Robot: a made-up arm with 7 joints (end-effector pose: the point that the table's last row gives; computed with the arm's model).
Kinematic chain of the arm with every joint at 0, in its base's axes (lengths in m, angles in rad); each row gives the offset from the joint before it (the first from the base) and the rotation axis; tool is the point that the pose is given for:
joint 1: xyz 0 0 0.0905 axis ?
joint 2: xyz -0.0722 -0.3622 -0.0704 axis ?
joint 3: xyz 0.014 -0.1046 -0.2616 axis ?
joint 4: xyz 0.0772 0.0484 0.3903 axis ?
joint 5: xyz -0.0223 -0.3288 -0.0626 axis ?
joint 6: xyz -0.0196 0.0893 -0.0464 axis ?
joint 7: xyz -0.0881 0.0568 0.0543 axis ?
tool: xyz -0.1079 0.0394 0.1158
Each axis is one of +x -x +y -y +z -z.
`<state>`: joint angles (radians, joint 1 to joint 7).
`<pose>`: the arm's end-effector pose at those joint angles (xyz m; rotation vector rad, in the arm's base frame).
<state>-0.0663 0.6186 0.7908 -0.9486 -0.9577 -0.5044 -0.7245</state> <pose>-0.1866 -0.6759 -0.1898 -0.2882 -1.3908 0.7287</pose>
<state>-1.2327 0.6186 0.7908 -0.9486 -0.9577 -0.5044 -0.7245</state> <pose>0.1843 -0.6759 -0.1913 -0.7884 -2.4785 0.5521</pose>
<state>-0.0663 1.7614 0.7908 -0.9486 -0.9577 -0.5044 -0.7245</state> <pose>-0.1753 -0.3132 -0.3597 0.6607 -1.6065 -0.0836</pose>
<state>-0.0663 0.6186 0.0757 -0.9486 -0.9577 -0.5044 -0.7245</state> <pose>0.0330 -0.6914 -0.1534 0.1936 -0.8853 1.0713</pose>
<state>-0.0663 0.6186 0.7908 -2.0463 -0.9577 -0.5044 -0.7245</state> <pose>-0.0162 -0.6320 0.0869 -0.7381 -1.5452 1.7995</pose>
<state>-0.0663 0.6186 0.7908 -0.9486 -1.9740 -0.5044 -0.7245</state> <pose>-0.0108 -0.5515 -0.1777 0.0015 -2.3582 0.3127</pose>
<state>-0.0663 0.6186 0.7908 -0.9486 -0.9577 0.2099 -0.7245</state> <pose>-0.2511 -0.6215 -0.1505 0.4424 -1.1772 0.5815</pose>
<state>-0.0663 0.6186 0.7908 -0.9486 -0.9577 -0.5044 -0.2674</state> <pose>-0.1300 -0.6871 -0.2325 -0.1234 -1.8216 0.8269</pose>
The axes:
joint 1: +y
joint 2: +x
joint 3: -y
joint 4: -z
joint 5: +y
joint 6: -z
joint 7: -y

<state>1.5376 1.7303 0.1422 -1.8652 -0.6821 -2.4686 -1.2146</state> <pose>-0.2120 -0.5386 -0.2345 -1.0358 -0.8518 0.8123</pose>
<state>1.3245 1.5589 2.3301 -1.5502 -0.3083 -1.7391 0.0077</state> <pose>-0.4432 -0.1939 0.7252 -1.0212 0.2655 1.6143</pose>
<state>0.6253 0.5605 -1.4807 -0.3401 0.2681 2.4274 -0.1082</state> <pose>-0.0578 -0.2218 -0.6359 -1.6914 1.7049 -0.7104</pose>
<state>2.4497 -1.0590 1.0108 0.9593 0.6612 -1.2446 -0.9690</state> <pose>0.4804 -0.5438 0.4355 0.1506 2.7011 1.4777</pose>
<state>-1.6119 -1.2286 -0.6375 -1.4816 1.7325 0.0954 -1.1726</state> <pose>0.1602 -0.4616 0.4242 -0.4467 2.3316 -1.2964</pose>
